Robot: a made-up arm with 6 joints. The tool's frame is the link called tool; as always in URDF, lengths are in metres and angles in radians.
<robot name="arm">
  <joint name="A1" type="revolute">
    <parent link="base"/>
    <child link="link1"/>
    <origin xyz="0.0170 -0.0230 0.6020"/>
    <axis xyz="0 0 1"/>
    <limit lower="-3.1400" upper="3.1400" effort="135" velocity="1.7"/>
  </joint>
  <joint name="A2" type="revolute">
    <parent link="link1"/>
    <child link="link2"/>
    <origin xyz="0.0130 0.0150 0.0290"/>
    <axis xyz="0 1 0"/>
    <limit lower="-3.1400" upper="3.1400" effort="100" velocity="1.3"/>
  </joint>
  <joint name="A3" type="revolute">
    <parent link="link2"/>
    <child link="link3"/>
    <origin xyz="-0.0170 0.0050 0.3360"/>
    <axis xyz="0 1 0"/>
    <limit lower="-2.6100" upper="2.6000" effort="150" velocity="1"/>
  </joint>
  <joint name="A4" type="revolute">
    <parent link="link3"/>
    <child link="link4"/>
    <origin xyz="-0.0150 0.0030 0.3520"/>
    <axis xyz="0 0 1"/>
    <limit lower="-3.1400" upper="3.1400" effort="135" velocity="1.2"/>
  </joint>
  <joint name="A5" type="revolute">
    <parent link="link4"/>
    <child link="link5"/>
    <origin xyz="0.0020 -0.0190 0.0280"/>
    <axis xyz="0 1 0"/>
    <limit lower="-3.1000" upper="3.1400" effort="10" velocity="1"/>
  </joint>
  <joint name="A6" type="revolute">
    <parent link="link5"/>
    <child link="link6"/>
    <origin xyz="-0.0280 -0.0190 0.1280"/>
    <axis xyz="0 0 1"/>
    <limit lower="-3.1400" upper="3.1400" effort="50" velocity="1.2"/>
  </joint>
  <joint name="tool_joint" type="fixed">
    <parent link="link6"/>
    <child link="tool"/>
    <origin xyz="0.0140 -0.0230 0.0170" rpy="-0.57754 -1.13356 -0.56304"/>
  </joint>
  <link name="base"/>
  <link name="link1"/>
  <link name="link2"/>
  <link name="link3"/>
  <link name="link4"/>
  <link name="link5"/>
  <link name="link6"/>
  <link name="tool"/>
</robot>
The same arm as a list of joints. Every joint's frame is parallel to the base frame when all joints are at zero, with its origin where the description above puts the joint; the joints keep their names.
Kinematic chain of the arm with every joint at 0, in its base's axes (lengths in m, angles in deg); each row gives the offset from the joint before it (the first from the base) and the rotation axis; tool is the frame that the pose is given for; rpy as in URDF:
A1: xyz 0.0170 -0.0230 0.6020 axis +z
A2: xyz 0.0130 0.0150 0.0290 axis +y
A3: xyz -0.0170 0.0050 0.3360 axis +y
A4: xyz -0.0150 0.0030 0.3520 axis +z
A5: xyz 0.0020 -0.0190 0.0280 axis +y
A6: xyz -0.0280 -0.0190 0.1280 axis +z
tool: xyz 0.0140 -0.0230 0.0170 rpy -33.09 -64.95 -32.26
Joint limits (deg, base to tool): -179.91..179.91 -179.91..179.91 -149.54..148.97 -179.91..179.91 -177.62..179.91 -179.91..179.91

